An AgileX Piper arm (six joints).
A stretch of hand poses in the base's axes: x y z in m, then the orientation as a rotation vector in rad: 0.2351 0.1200 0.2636 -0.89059 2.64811 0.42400; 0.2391 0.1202 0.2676 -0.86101 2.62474 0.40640; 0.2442 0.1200 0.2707 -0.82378 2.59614 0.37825; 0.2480 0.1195 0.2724 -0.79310 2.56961 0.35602; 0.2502 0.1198 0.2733 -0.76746 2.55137 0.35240; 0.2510 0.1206 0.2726 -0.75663 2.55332 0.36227; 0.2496 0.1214 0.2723 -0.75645 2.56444 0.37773; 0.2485 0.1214 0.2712 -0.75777 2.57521 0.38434; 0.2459 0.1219 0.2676 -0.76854 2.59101 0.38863; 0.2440 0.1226 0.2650 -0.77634 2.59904 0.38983; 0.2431 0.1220 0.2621 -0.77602 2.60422 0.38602; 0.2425 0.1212 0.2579 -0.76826 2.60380 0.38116; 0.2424 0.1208 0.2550 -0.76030 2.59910 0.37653
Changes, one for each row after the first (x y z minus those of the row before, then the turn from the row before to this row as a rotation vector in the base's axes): 0.0040 0.0002 0.0040 0.00369 -0.03149 -0.02064; 0.0051 -0.0002 0.0031 0.00036 -0.04063 -0.02727; 0.0038 -0.0005 0.0017 0.00162 -0.03561 -0.02236; 0.0022 0.0003 0.0009 0.00945 -0.02135 -0.01678; 0.0008 0.0008 -0.0007 0.00818 0.00339 -0.00604; -0.0014 0.0008 -0.0003 0.00634 0.01494 0.00162; -0.0011 0.0000 -0.0011 0.00043 0.01209 0.00116; -0.0026 0.0005 -0.0036 -0.00477 0.01717 0.00696; -0.0019 0.0007 -0.0026 -0.00354 0.00873 0.00499; -0.0009 -0.0006 -0.0029 -0.00404 0.00350 -0.00126; -0.0006 -0.0008 -0.0042 -0.00130 -0.00292 -0.00616; -0.0001 -0.0004 -0.0029 0.00027 -0.00677 -0.00592
